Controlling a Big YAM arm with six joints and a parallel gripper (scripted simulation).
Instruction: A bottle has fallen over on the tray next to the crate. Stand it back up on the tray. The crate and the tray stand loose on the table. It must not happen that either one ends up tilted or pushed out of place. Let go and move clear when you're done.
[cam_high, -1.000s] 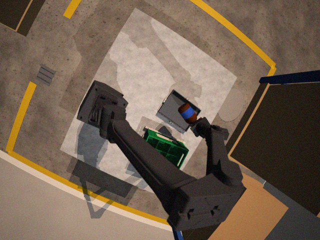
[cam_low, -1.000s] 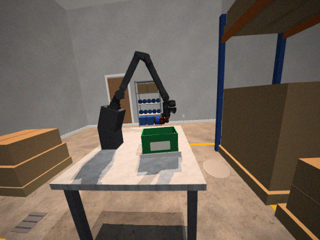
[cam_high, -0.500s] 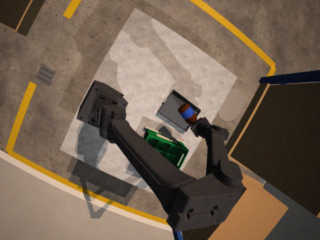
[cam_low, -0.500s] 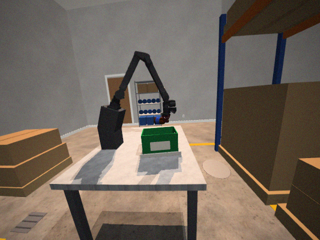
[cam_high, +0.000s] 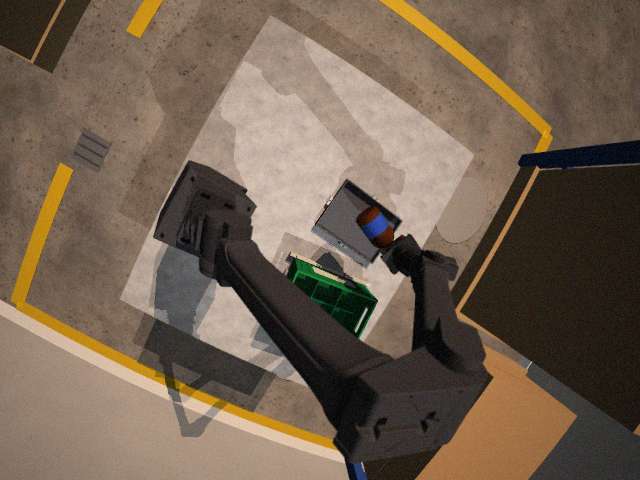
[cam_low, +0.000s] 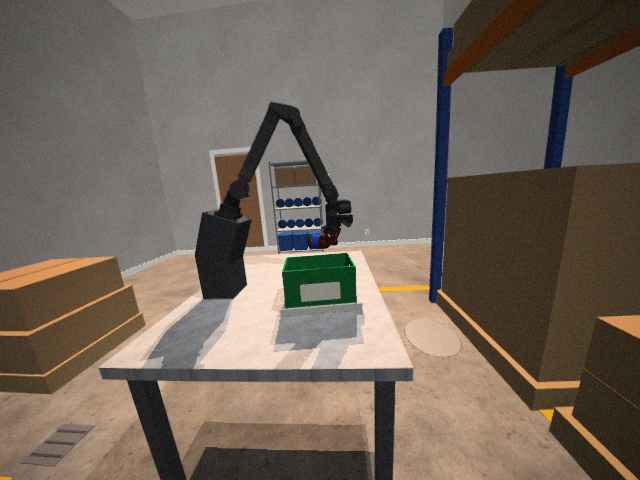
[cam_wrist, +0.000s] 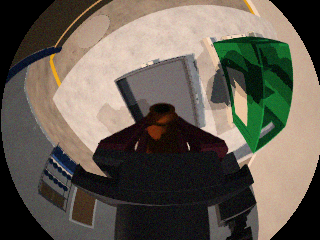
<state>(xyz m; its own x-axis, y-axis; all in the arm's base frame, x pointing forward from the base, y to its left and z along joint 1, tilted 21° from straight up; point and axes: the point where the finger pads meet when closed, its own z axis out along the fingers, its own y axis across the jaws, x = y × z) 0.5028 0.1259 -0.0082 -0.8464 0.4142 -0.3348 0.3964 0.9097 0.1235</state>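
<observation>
Right now the brown bottle is 50 mm behind my hand and 20 mm to the left of it. From my hand the other things lie so: green crate 70 mm behind, 260 mm to the right, 100 mm below; grey tray 70 mm behind, 30 mm to the left, 170 mm below.
</observation>
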